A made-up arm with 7 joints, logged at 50 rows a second.
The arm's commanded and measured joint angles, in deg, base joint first. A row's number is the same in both.
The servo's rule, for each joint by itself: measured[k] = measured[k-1] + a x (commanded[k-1-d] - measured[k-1]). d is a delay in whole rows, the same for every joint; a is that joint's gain. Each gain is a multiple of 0.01, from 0.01 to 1. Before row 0 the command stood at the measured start. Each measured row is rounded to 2 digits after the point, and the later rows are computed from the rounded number. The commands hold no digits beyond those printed.
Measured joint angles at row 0:
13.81 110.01 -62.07 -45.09 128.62 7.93 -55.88
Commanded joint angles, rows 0 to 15:
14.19 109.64 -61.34 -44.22 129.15 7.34 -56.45
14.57 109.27 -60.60 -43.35 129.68 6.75 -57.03
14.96 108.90 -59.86 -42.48 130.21 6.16 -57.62
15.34 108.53 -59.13 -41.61 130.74 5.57 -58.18
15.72 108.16 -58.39 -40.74 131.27 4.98 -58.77
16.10 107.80 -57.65 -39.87 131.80 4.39 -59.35
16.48 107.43 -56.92 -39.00 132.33 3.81 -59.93
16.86 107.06 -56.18 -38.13 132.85 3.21 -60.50
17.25 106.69 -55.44 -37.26 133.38 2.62 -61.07
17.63 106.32 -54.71 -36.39 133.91 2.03 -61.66
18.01 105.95 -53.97 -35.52 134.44 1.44 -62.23
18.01 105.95 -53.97 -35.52 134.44 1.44 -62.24
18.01 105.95 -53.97 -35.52 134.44 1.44 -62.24
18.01 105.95 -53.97 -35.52 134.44 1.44 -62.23
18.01 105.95 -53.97 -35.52 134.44 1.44 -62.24
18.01 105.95 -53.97 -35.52 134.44 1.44 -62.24
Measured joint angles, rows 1 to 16:
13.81 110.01 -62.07 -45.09 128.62 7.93 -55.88
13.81 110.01 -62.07 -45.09 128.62 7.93 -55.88
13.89 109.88 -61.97 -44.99 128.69 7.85 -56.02
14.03 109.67 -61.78 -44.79 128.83 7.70 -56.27
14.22 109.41 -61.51 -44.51 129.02 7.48 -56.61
14.44 109.11 -61.18 -44.16 129.26 7.21 -57.00
14.70 108.79 -60.79 -43.75 129.54 6.90 -57.44
14.98 108.45 -60.35 -43.28 129.86 6.55 -57.92
15.28 108.10 -59.87 -42.77 130.21 6.17 -58.42
15.60 107.75 -59.35 -42.21 130.58 5.76 -58.94
15.93 107.39 -58.80 -41.62 130.97 5.32 -59.47
16.27 107.03 -58.23 -40.99 131.38 4.86 -60.02
16.62 106.66 -57.63 -40.33 131.81 4.38 -60.57
16.90 106.42 -57.12 -39.75 132.18 3.97 -60.99
17.12 106.26 -56.68 -39.24 132.50 3.62 -61.30
17.30 106.15 -56.30 -38.79 132.77 3.31 -61.53
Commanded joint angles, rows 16 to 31:
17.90 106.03 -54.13 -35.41 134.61 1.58 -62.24
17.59 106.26 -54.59 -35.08 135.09 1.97 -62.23
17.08 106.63 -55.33 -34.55 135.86 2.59 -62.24
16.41 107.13 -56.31 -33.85 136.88 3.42 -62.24
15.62 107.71 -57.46 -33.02 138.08 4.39 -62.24
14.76 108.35 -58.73 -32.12 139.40 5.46 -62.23
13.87 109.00 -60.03 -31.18 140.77 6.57 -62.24
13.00 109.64 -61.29 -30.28 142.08 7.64 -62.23
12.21 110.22 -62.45 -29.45 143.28 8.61 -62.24
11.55 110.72 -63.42 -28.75 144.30 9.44 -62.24
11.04 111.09 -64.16 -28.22 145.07 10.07 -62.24
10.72 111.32 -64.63 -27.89 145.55 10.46 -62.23
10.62 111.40 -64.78 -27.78 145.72 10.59 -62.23
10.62 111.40 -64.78 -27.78 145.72 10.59 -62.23
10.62 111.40 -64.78 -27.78 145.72 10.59 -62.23
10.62 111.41 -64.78 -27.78 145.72 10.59 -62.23
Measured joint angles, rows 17 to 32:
17.44 106.08 -55.97 -38.40 133.00 3.05 -61.71
17.55 106.04 -55.69 -38.05 133.20 2.82 -61.84
17.62 106.04 -55.47 -37.73 133.40 2.65 -61.94
17.61 106.11 -55.35 -37.41 133.64 2.55 -62.01
17.50 106.29 -55.35 -37.07 133.95 2.56 -62.07
17.28 106.58 -55.48 -36.68 134.36 2.68 -62.11
16.95 106.96 -55.76 -36.24 134.88 2.92 -62.14
16.51 107.43 -56.18 -35.75 135.51 3.28 -62.16
15.98 107.96 -56.72 -35.20 136.25 3.74 -62.18
15.38 108.53 -57.36 -34.61 137.07 4.29 -62.19
14.75 109.10 -58.07 -33.99 137.94 4.89 -62.20
14.11 109.65 -58.82 -33.36 138.83 5.53 -62.21
13.50 110.14 -59.57 -32.74 139.70 6.17 -62.22
12.94 110.54 -60.28 -32.16 140.52 6.77 -62.22
12.48 110.83 -60.91 -31.63 141.25 7.30 -62.22
12.11 111.02 -61.45 -31.17 141.88 7.76 -62.22

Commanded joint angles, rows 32 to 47:
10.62 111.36 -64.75 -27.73 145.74 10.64 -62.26
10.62 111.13 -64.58 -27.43 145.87 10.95 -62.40
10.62 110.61 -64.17 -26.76 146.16 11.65 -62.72
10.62 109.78 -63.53 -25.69 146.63 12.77 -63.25
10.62 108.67 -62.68 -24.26 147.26 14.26 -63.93
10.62 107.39 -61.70 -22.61 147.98 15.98 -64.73
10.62 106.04 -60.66 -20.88 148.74 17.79 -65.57
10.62 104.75 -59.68 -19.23 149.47 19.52 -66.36
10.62 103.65 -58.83 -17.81 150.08 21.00 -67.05
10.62 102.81 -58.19 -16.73 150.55 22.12 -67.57
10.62 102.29 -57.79 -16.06 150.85 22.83 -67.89
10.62 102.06 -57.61 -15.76 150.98 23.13 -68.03
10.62 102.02 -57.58 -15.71 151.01 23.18 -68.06
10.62 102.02 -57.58 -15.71 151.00 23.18 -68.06
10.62 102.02 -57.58 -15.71 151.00 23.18 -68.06
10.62 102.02 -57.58 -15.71 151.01 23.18 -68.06
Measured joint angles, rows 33 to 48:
11.81 111.15 -61.92 -30.76 142.42 8.16 -62.22
11.57 111.24 -62.32 -30.40 142.88 8.50 -62.22
11.38 111.28 -62.66 -30.08 143.28 8.80 -62.23
11.23 111.23 -62.93 -29.76 143.64 9.10 -62.27
11.11 111.02 -63.10 -29.40 143.99 9.46 -62.38
11.01 110.60 -63.16 -28.95 144.36 9.92 -62.60
10.93 109.94 -63.09 -28.39 144.77 10.53 -62.93
10.87 109.07 -62.90 -27.70 145.22 11.29 -63.38
10.82 108.04 -62.59 -26.88 145.71 12.20 -63.93
10.78 106.92 -62.18 -25.96 146.24 13.22 -64.54
10.75 105.81 -61.71 -24.98 146.78 14.31 -65.17
10.72 104.79 -61.22 -23.99 147.31 15.40 -65.77
10.70 103.94 -60.74 -23.04 147.81 16.44 -66.30
10.68 103.30 -60.30 -22.17 148.25 17.38 -66.73
10.67 102.86 -59.92 -21.39 148.64 18.19 -67.06
10.66 102.57 -59.59 -20.71 148.97 18.89 -67.31

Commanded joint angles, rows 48 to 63:
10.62 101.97 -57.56 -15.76 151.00 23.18 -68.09
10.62 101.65 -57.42 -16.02 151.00 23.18 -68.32
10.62 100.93 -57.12 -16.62 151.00 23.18 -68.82
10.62 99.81 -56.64 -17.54 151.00 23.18 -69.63
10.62 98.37 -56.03 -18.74 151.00 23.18 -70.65
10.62 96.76 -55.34 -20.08 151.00 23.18 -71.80
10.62 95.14 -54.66 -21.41 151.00 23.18 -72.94
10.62 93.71 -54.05 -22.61 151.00 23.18 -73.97
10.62 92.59 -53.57 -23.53 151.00 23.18 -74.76
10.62 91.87 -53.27 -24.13 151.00 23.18 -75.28
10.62 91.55 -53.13 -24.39 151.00 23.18 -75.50
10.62 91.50 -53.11 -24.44 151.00 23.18 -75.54
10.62 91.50 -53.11 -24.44 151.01 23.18 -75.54
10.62 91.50 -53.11 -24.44 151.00 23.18 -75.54
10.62 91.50 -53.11 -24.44 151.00 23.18 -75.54
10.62 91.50 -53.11 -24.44 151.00 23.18 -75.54
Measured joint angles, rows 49 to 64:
10.65 102.38 -59.31 -20.11 149.25 19.49 -67.50
10.64 102.26 -59.07 -19.58 149.50 20.01 -67.64
10.64 102.16 -58.86 -19.12 149.71 20.45 -67.75
10.64 101.99 -58.66 -18.75 149.89 20.83 -67.89
10.64 101.63 -58.44 -18.49 150.05 21.16 -68.12
10.64 101.01 -58.19 -18.38 150.18 21.44 -68.50
10.64 100.11 -57.89 -18.42 150.29 21.68 -69.04
10.64 98.97 -57.53 -18.62 150.39 21.89 -69.73
10.64 97.67 -57.13 -18.95 150.48 22.07 -70.53
10.64 96.32 -56.70 -19.39 150.55 22.23 -71.39
10.64 95.05 -56.26 -19.89 150.61 22.36 -72.23
10.64 93.97 -55.84 -20.40 150.66 22.47 -72.99
10.64 93.15 -55.46 -20.88 150.71 22.57 -73.62
10.64 92.59 -55.13 -21.31 150.75 22.66 -74.10
10.64 92.22 -54.85 -21.69 150.79 22.73 -74.46
10.64 91.98 -54.61 -22.02 150.82 22.79 -74.73

